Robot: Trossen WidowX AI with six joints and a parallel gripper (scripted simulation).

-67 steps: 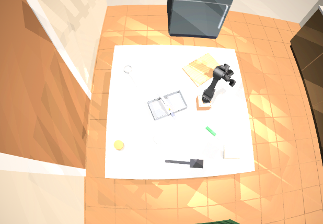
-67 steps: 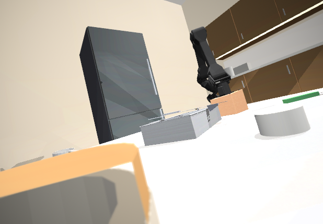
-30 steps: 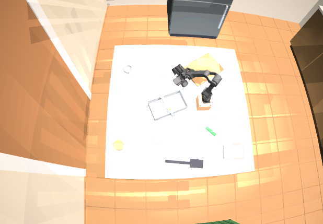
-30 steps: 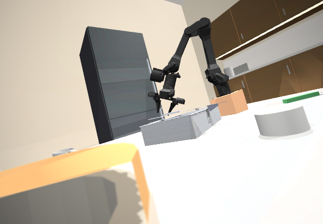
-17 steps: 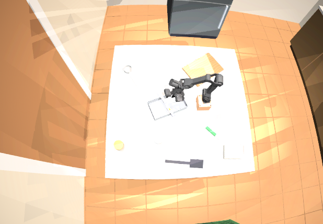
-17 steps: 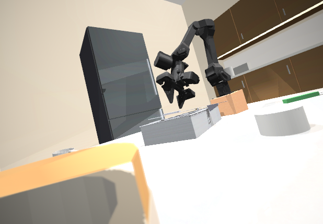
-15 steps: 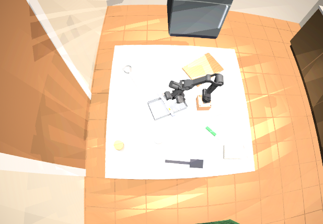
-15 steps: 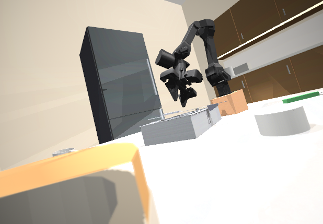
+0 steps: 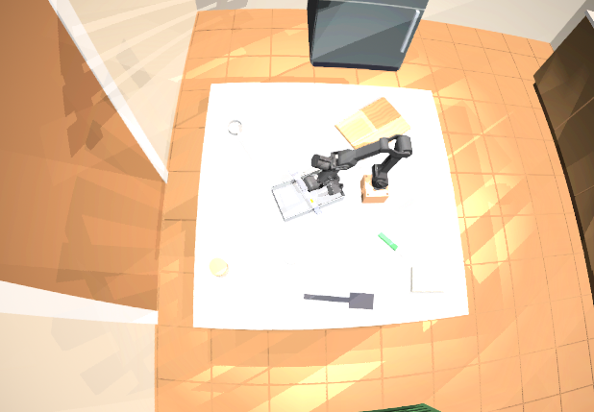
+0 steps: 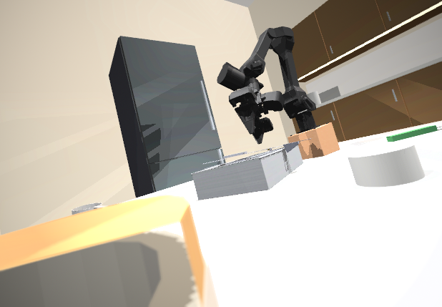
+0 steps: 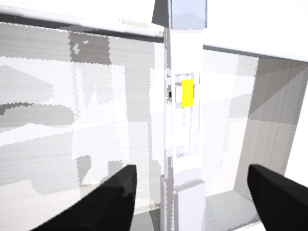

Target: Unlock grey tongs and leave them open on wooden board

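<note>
The yellow lock piece is 40 mm to the left of my gripper tip, 30 mm below it and 10 mm ahead of it. The rest, counted from my gripper tip: roasting tin 70 mm below, 10 mm to the right, 10 mm ahead; then green-handled tool 360 mm behind, 290 mm to the left, 90 mm below; then dark spatula 500 mm to the left, 100 mm below, 90 mm behind.
</note>
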